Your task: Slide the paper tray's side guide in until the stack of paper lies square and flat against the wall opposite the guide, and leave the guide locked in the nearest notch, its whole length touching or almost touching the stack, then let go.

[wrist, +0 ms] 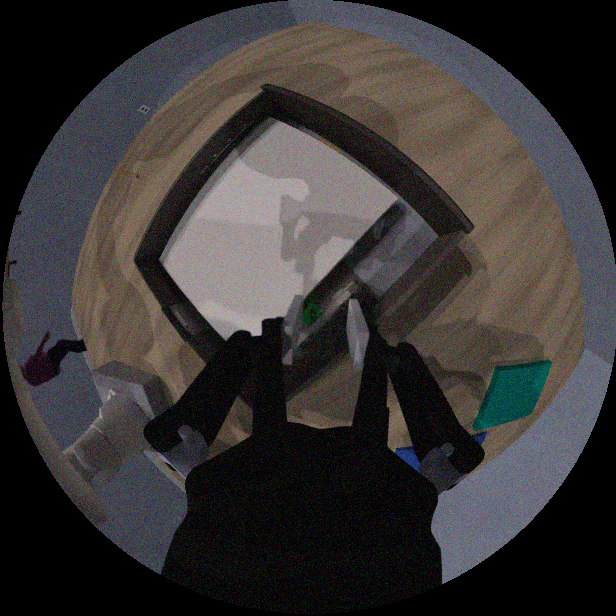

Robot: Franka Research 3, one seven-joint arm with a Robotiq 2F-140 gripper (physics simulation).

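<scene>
A dark paper tray (pixel 298 224) lies on the wooden table, seen as a tilted diamond in the wrist view. A white stack of paper (pixel 258 229) fills most of it and reaches the far left wall. The dark side guide (pixel 350 258) runs diagonally along the stack's right edge, with a green tab (pixel 312 311) at its near end. My gripper (pixel 321 339) hangs over that near end with its two fingers on either side of the guide near the tab. The fingers stand apart; whether they press on the guide I cannot tell.
A teal flat block (pixel 511 393) lies on the table at the right, with a blue object (pixel 410 456) partly hidden behind my right finger. The robot base (pixel 109 419) shows at the lower left, and a dark purple object (pixel 40 364) at the far left.
</scene>
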